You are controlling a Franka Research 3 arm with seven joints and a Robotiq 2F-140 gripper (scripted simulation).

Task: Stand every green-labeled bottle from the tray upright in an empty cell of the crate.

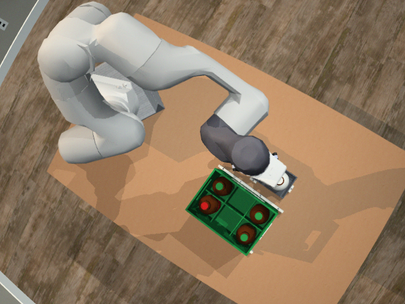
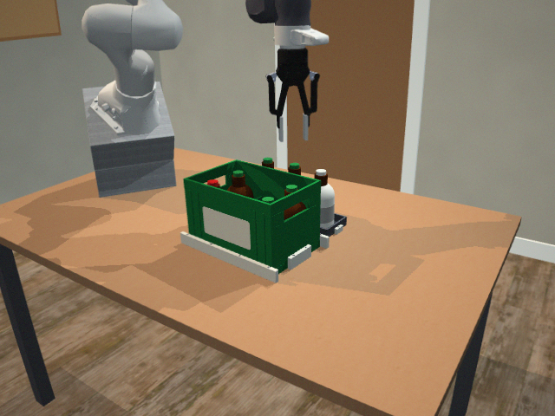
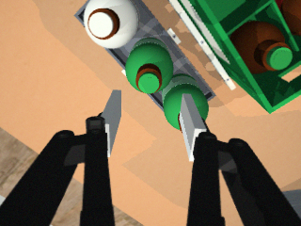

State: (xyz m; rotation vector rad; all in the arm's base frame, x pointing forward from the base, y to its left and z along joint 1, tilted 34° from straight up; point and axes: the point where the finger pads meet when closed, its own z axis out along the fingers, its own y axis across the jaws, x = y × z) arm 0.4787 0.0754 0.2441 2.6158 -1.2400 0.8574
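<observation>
My hand is 90 mm short of the white-labeled bottle, 20 mm to the left of it and 170 mm above it. Round my hand: grey tray: 250 mm below; then green crate: 30 mm behind, 180 mm to the right, 170 mm below.
</observation>
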